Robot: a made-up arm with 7 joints.
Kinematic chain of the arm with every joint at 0, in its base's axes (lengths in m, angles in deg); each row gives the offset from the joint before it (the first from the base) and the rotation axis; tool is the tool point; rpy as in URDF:
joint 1: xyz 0 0 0.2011 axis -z
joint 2: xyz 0 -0.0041 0.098 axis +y
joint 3: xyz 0 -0.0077 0.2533 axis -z
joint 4: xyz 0 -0.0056 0.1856 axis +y
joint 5: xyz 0 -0.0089 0.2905 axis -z
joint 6: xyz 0 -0.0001 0.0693 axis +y
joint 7: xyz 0 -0.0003 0.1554 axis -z
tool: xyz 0 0 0 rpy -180 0 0
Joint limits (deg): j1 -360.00..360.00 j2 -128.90..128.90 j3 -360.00..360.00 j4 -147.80..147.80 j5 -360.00..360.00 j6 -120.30..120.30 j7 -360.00..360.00
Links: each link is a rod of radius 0.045 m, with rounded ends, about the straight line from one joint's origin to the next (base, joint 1, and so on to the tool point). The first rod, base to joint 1, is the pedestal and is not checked.
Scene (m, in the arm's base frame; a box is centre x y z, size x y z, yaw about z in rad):
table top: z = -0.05
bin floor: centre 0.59 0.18 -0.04 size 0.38 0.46 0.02 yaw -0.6
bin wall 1: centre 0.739 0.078 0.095 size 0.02 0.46 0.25 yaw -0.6
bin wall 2: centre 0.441 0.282 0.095 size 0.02 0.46 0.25 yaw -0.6
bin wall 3: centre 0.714 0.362 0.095 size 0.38 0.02 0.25 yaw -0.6
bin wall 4: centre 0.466 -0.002 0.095 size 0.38 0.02 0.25 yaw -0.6
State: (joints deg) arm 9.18 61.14 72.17 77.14 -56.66 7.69 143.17
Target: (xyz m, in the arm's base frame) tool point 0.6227 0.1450 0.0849
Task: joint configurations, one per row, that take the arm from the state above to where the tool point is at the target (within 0.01 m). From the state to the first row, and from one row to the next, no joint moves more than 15 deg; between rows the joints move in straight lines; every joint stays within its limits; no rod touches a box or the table.
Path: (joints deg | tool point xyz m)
1: -3.59 54.73 64.27 80.58 -56.81 11.85 143.17 | 0.5739 -0.4290 0.4019
2: -16.36 48.31 56.37 84.02 -56.96 16.00 143.17 | 0.6461 -0.2520 0.3870
3: -29.12 41.90 48.47 87.46 -57.11 20.16 143.17 | 0.6656 -0.0538 0.3812
4: -41.89 35.49 40.57 90.90 -57.25 24.31 143.17 | 0.6227 0.1450 0.3860
5: -40.69 45.48 38.56 89.53 -57.51 23.18 143.17 | 0.6361 0.1560 0.2897
6: -39.48 55.48 36.55 88.15 -57.77 22.06 143.17 | 0.6366 0.1559 0.1882
7: -38.27 65.48 34.53 86.78 -58.03 20.93 143.17 | 0.6227 0.1450 0.0849

